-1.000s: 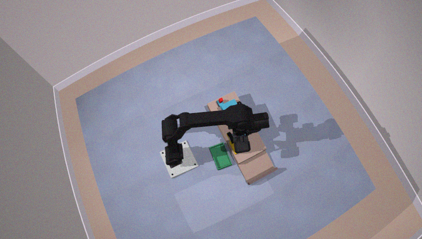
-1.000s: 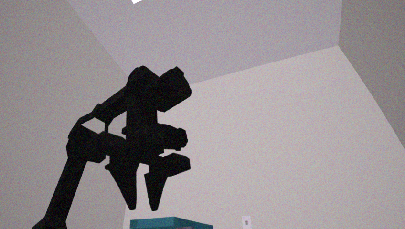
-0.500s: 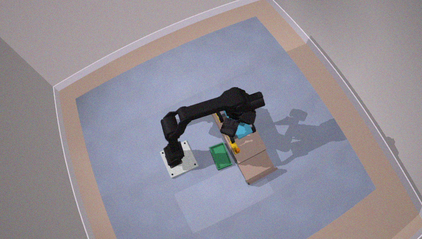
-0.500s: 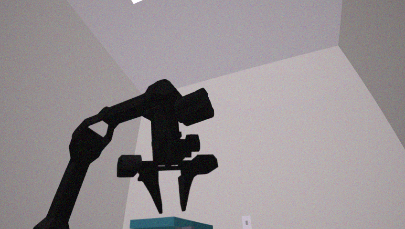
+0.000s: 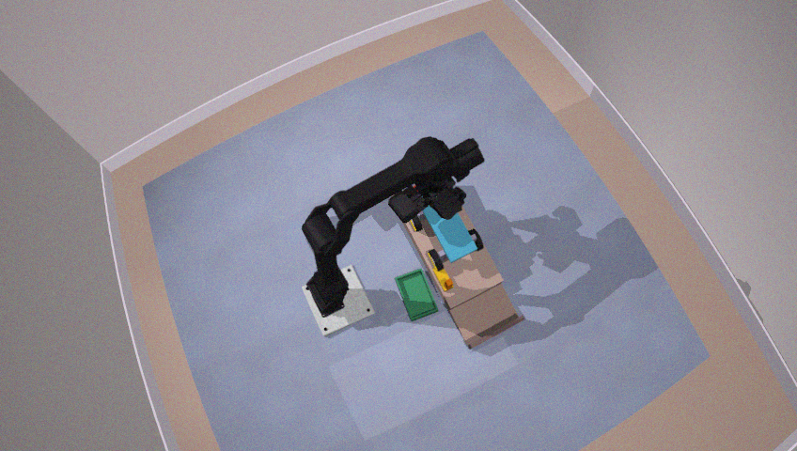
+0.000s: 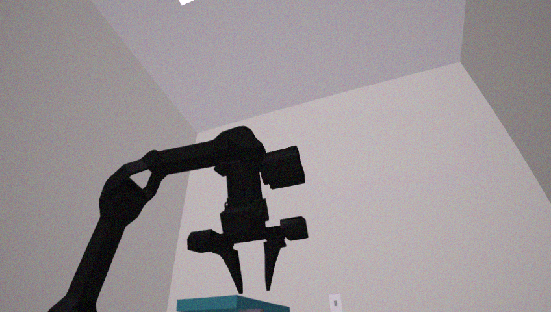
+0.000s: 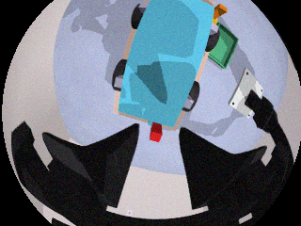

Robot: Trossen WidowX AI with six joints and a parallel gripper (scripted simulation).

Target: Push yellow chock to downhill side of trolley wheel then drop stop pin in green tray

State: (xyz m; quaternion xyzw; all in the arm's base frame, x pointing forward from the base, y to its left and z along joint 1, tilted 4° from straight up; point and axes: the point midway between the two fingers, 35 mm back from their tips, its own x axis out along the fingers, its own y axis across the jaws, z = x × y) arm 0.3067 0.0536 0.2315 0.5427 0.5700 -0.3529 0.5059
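Right now the red-headed stop pin is 50 mm to the left of my gripper tip and 60 mm below it. From my gripper tip the other things lie so: cyan trolley: 10 mm ahead, 70 mm to the right, 80 mm below; ramp: 10 mm ahead, 70 mm to the right, 140 mm below; green tray: 120 mm behind, 150 mm to the right, 200 mm below.
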